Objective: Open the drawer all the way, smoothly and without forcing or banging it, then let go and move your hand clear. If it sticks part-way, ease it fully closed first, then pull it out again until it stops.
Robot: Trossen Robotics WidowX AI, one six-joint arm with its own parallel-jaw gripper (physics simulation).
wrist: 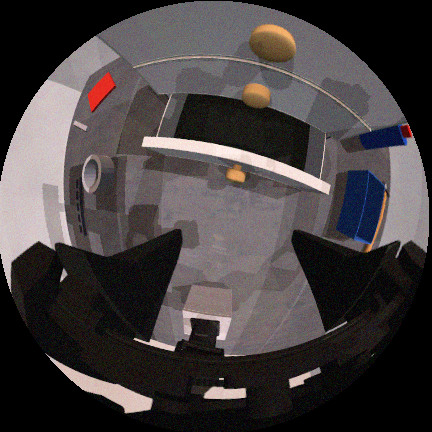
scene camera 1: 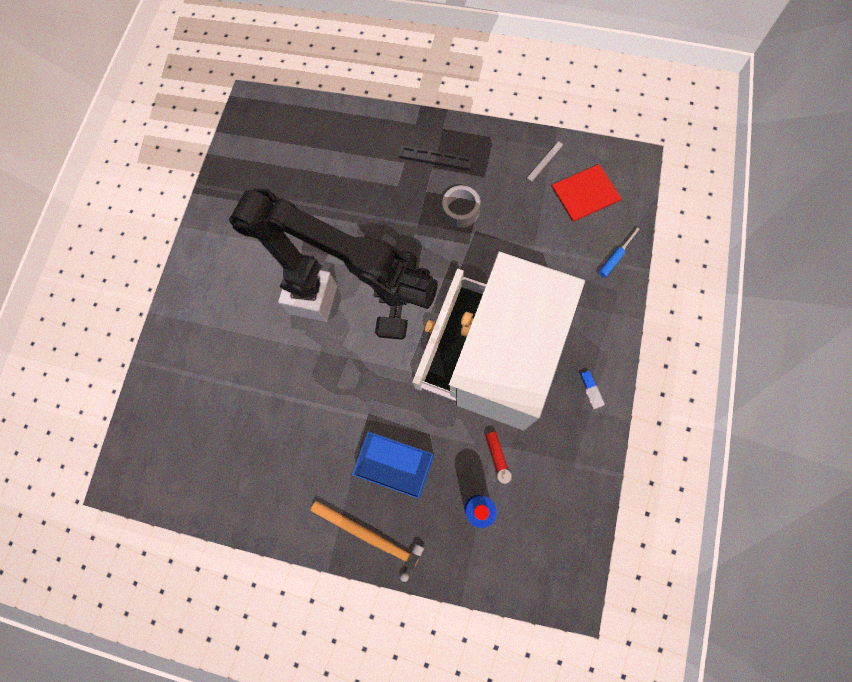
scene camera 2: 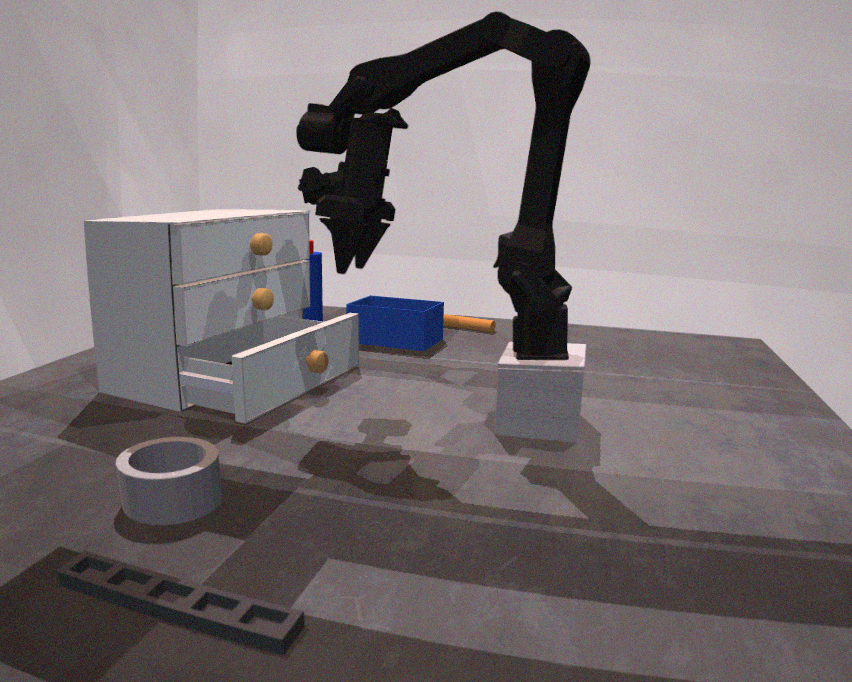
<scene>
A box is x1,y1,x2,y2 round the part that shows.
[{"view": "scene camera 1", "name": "my gripper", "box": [373,251,432,339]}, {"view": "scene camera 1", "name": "red block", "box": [552,164,620,221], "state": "on the table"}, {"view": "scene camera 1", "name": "blue bin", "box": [353,432,433,497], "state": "on the table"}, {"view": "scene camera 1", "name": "orange-handled hammer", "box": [311,501,423,581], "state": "on the table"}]
</scene>
